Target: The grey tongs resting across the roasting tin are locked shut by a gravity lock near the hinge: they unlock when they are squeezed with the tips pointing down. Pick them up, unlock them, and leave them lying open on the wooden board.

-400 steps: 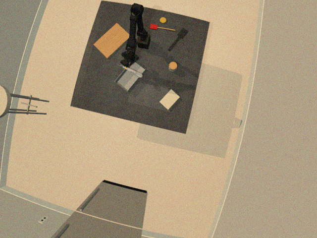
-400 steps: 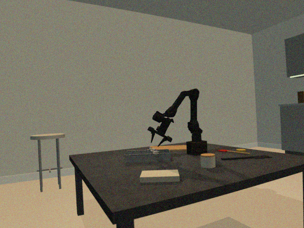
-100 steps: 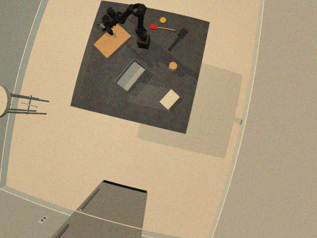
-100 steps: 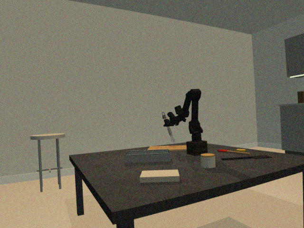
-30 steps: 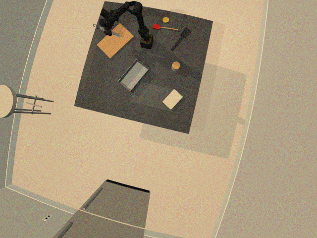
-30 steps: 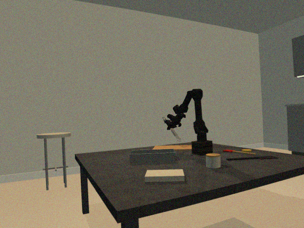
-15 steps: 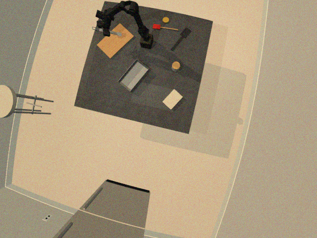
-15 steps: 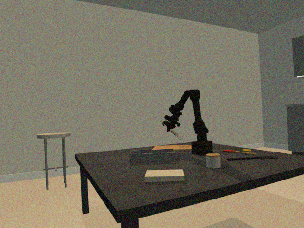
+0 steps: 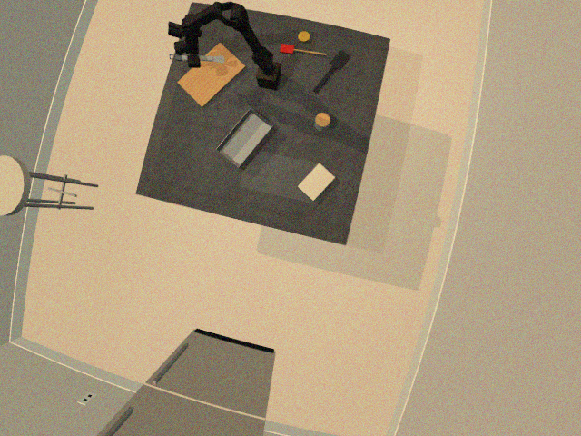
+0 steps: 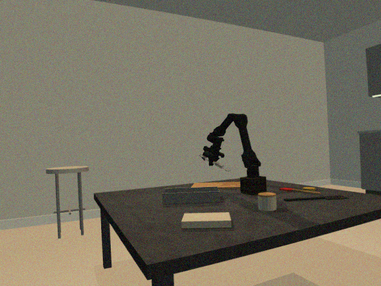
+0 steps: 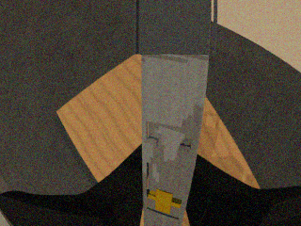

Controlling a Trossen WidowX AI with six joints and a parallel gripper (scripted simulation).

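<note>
The wooden board lies 140 mm below my gripper tip, 40 mm to the left of it and 30 mm behind it. Round my gripper tip: wood-lidded pot: 770 mm to the left, 110 mm below, 100 mm ahead; then roasting tin: 380 mm to the left, 310 mm ahead, 120 mm below; then red spatula: 510 mm to the left, 310 mm behind, 140 mm below.
</note>
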